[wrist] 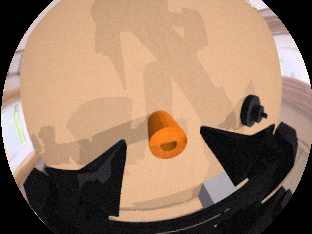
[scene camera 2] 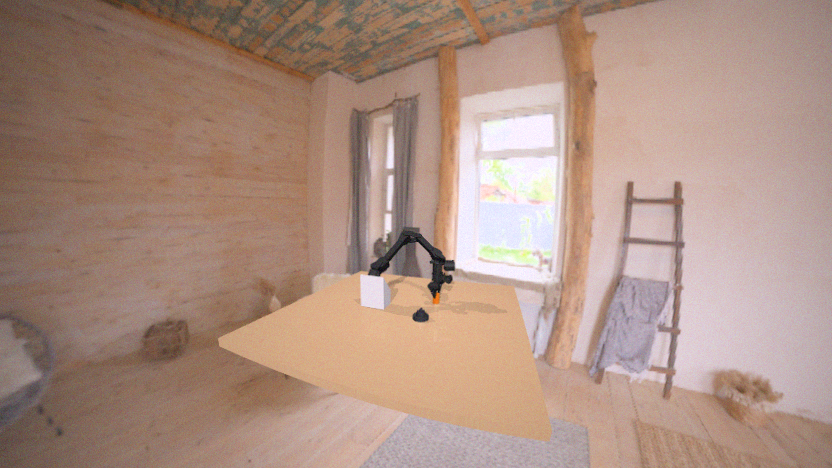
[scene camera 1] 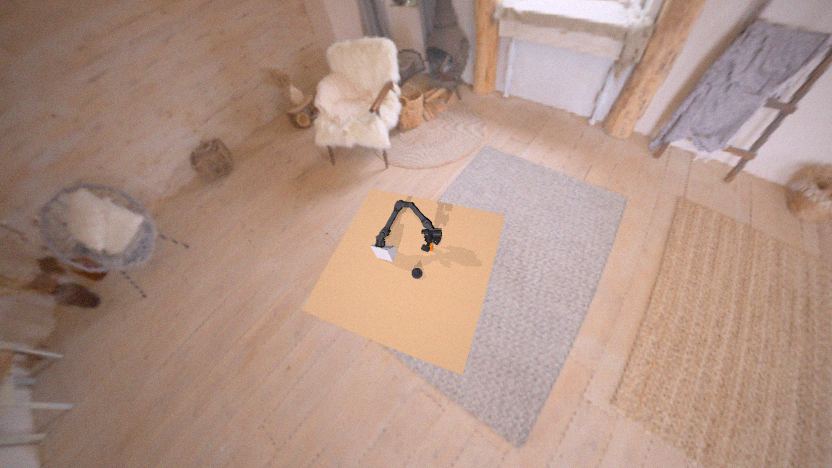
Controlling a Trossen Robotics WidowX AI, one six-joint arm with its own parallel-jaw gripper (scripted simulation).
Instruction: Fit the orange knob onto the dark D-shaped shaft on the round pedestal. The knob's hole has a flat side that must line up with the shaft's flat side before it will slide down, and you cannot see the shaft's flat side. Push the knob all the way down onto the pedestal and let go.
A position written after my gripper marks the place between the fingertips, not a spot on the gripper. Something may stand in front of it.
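Note:
You'd find my gripper (wrist: 164, 136) open, and it's holding nothing. There's an orange knob (wrist: 166, 139) that I can see too.

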